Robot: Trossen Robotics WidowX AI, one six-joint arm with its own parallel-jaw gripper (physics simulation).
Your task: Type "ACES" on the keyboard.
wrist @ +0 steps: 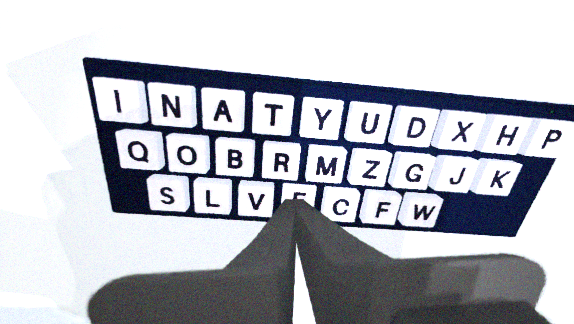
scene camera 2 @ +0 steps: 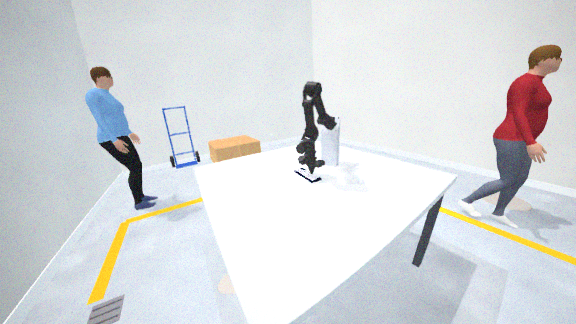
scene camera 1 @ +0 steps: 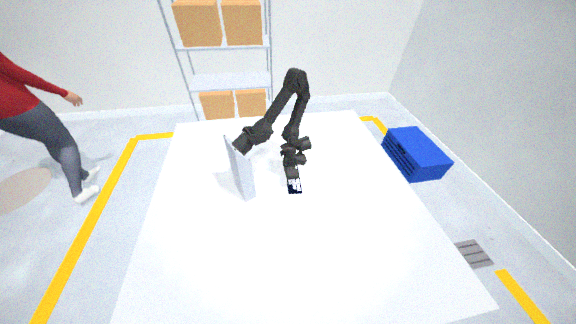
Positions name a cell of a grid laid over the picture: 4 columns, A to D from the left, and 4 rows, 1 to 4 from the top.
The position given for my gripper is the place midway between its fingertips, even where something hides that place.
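Note:
Looking through the wrist view, I find my gripper (wrist: C3) and a c key (wrist: C3). The same view gives me a s key (wrist: B3), and it shows me a n key (wrist: B2) as well as a t key (wrist: B2).

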